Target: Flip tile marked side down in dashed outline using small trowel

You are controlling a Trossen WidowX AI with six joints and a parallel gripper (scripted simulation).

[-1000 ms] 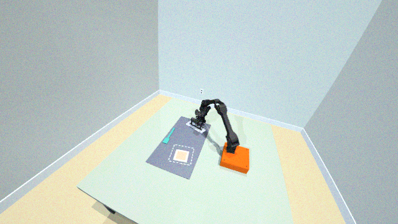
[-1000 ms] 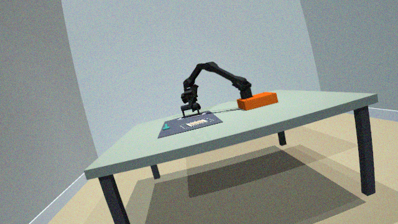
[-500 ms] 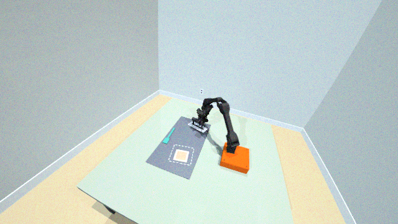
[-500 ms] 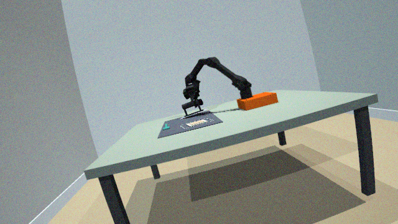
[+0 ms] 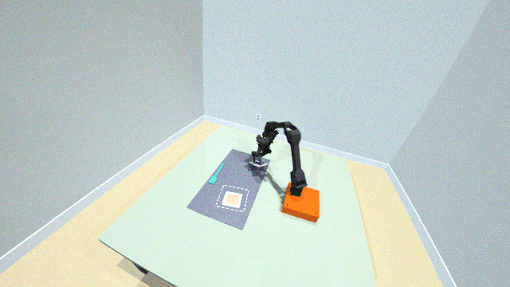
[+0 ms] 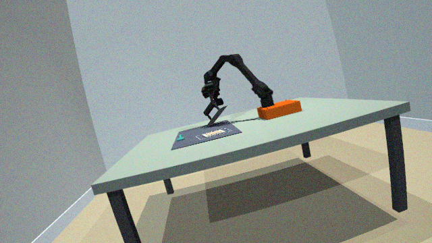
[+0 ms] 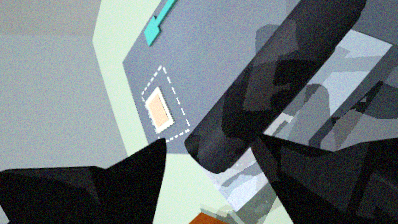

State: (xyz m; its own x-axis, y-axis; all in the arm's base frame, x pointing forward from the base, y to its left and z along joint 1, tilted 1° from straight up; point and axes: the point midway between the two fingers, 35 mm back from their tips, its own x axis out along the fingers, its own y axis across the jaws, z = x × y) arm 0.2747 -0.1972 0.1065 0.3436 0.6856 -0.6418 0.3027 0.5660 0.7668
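Right now my gripper tip is 40 mm above the trowel and 20 mm to the left of it. Round my gripper tip: grey mat 160 mm below, 130 mm to the left, 110 mm ahead; then white tile 300 mm to the left, 130 mm below, 80 mm ahead; then teal tool 250 mm ahead, 140 mm to the left, 130 mm below.
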